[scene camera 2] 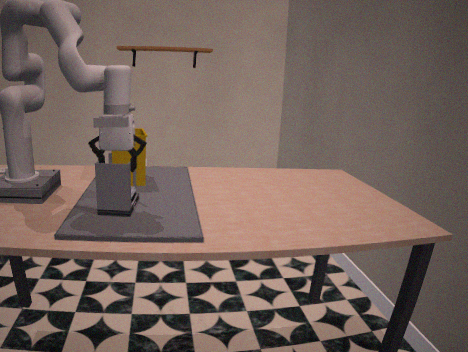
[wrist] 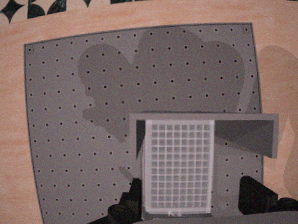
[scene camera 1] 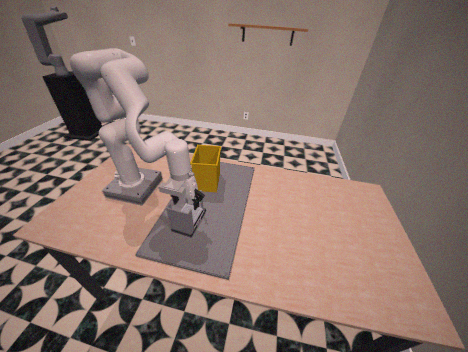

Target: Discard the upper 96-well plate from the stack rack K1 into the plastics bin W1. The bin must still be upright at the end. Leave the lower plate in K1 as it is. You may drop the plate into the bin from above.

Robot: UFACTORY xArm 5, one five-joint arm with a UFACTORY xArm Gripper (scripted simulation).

The pictures show: my gripper, a yellow plastics bin and a 96-well plate.
My gripper shows as well in the wrist view.
